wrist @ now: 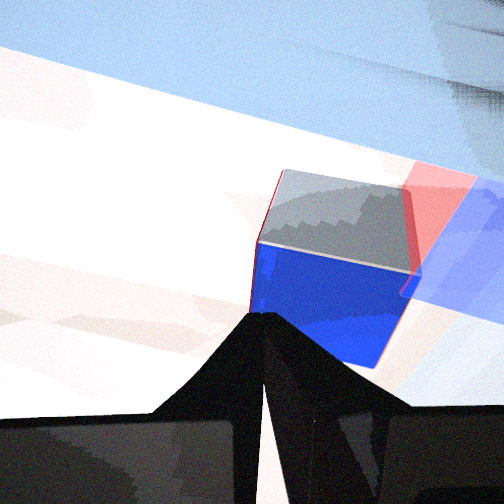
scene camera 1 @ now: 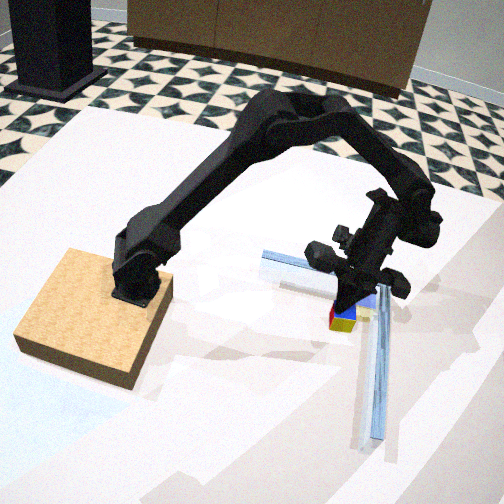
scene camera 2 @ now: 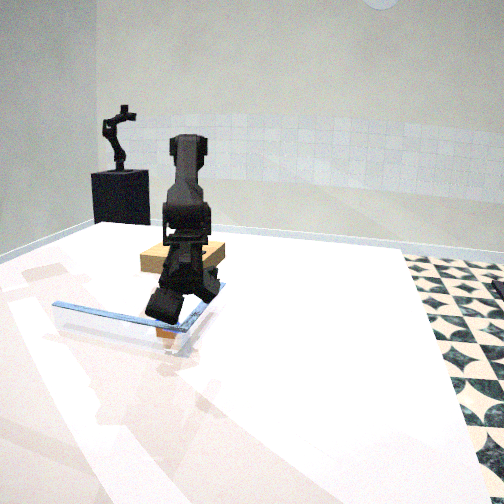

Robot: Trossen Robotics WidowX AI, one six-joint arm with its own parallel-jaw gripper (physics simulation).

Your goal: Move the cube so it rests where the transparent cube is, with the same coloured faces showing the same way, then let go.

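The cube (scene camera 1: 344,317) lies on the white table inside the corner of two pale blue bars, showing blue, yellow and red faces in scene camera 1. In the wrist view the cube (wrist: 335,268) shows a grey face above a blue one. The transparent cube (wrist: 460,245) overlaps its right side, offset right, with faint red and blue faces. My gripper (scene camera 1: 345,298) sits just above the cube with its fingers together (wrist: 263,345), touching the cube's near lower corner, holding nothing. In scene camera 2 the gripper (scene camera 2: 166,310) hides most of the cube.
Two pale blue bars form an L: one (scene camera 1: 296,266) runs left behind the cube, the other (scene camera 1: 376,370) runs toward the front. A wooden block (scene camera 1: 95,312) carries the arm's base at the left. A dark pedestal (scene camera 1: 55,45) stands off the table at the back.
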